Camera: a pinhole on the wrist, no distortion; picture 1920 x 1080 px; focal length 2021.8 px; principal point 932.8 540.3 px. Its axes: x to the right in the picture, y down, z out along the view. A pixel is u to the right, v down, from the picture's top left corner.
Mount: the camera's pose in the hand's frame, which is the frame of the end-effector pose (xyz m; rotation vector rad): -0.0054 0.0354 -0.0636 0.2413 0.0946 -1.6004
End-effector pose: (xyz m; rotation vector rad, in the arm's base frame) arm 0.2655 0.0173 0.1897 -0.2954 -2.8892 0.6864
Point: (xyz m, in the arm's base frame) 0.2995 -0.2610 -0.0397
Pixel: 1360 183
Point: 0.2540 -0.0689 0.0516
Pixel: 941 580
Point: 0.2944 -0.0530 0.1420
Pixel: 1524 143
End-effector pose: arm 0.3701 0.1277 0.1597 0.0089 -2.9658 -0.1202
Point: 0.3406 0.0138 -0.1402
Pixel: 1432 666
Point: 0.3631 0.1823 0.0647
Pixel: 344 657
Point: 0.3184 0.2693 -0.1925
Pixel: 96 682
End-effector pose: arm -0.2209 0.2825 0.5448 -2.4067 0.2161 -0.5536
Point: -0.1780 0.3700 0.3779
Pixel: 492 415
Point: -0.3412 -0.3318 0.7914
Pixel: behind the camera
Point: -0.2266 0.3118 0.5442
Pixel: 1843 569
